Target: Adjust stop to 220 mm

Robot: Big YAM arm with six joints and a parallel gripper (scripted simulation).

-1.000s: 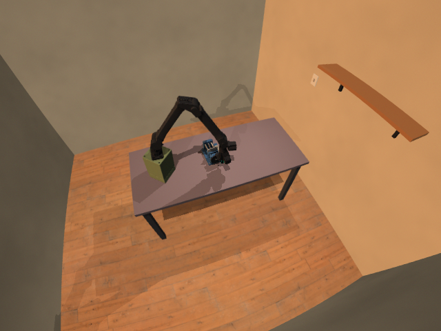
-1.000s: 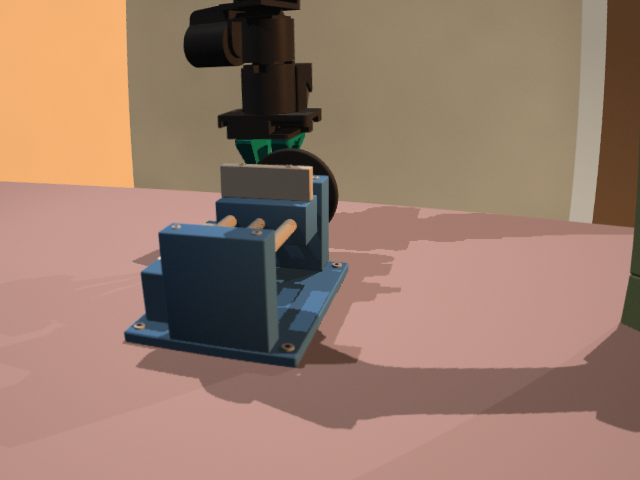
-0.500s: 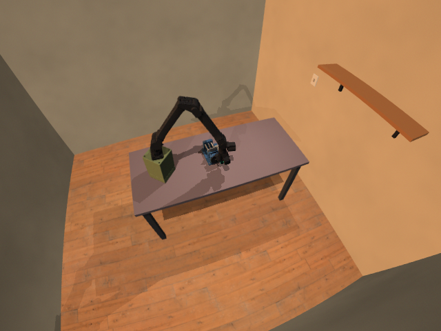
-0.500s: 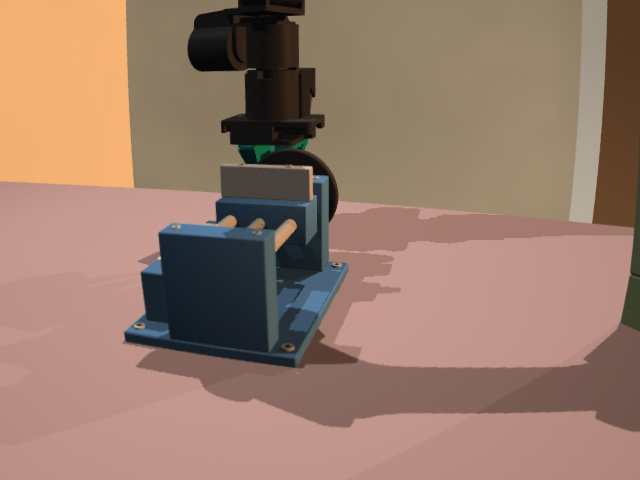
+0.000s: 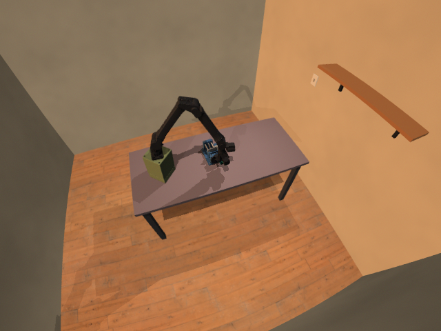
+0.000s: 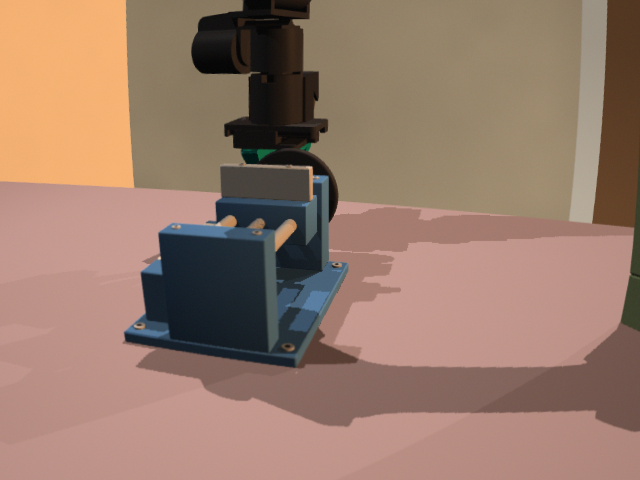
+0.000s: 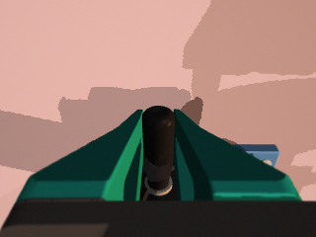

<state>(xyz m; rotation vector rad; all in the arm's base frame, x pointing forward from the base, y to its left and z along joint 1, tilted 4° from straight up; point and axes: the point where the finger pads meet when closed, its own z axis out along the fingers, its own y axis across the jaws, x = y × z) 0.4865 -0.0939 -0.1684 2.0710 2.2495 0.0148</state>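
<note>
My hand is 3 cm past the grey stop plate, 12 cm to the right of it and 4 cm below it. Round my hand: black crank handle (1 cm to the left).
</note>
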